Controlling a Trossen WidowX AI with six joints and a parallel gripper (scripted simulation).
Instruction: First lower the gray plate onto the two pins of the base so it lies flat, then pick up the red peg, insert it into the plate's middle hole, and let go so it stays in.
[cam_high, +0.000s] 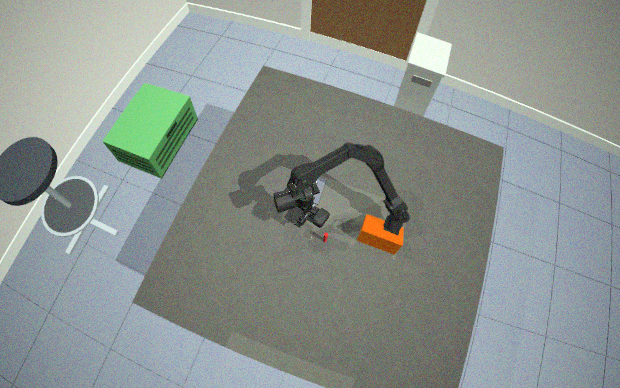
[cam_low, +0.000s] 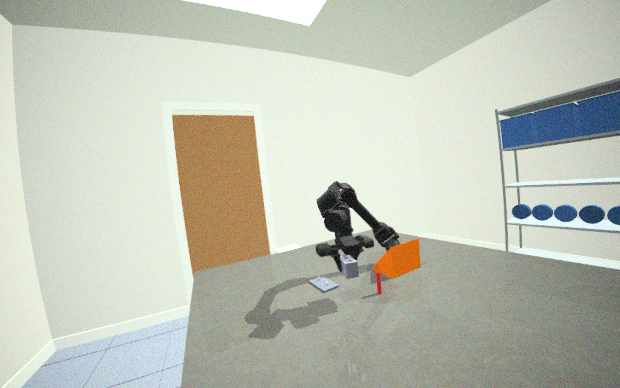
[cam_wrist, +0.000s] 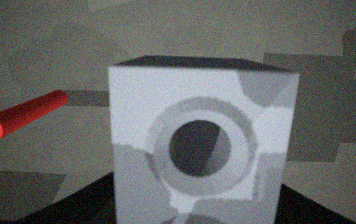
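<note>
My gripper tip is now 110 mm past the red peg, 70 mm above it and 20 mm to the right of it. Also, from my gripper tip: gray plate (30 mm above).
</note>
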